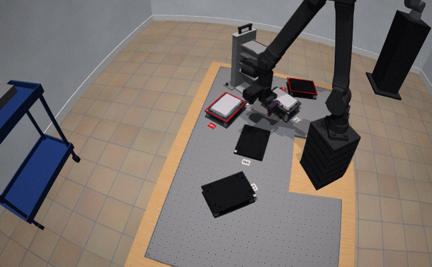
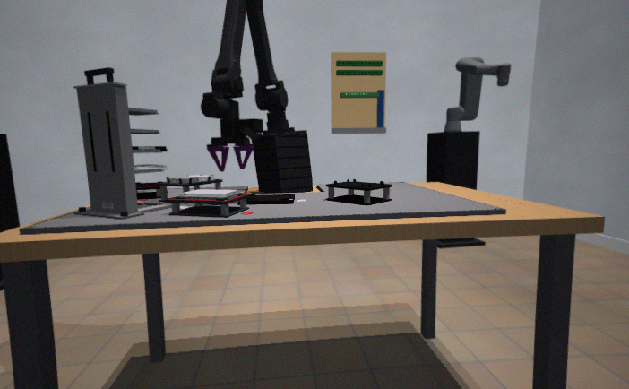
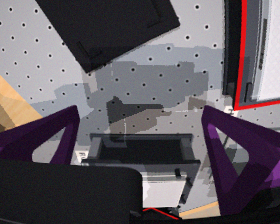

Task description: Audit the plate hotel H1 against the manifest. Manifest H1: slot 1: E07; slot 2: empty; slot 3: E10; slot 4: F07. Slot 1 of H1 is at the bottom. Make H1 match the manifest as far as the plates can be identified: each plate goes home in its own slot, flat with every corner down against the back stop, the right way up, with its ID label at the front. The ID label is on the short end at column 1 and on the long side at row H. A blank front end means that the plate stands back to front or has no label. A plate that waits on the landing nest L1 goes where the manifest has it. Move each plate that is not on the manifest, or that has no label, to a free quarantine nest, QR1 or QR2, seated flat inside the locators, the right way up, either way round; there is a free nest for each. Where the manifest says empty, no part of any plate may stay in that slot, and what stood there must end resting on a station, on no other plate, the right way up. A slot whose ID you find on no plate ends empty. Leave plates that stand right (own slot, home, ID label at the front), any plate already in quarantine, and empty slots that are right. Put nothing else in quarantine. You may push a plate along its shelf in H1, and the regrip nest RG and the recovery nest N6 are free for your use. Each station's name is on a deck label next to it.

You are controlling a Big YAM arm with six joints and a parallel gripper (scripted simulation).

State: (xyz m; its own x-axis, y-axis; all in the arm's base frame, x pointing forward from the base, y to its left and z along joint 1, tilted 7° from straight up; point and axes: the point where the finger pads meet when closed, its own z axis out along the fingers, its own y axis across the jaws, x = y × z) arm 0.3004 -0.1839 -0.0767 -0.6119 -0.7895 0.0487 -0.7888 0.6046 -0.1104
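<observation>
Right now my hand is 11 cm past the regrip nest, 14 cm to the left of it and 5 cm above it. The rest, counted from my hand: RG label 19 cm behind, 7 cm to the right, 11 cm below; H1 deck label 6 cm ahead, 14 cm to the right, 11 cm below; red-rimmed quarantine nest 16 cm ahead, 6 cm to the right, 7 cm below.
</observation>
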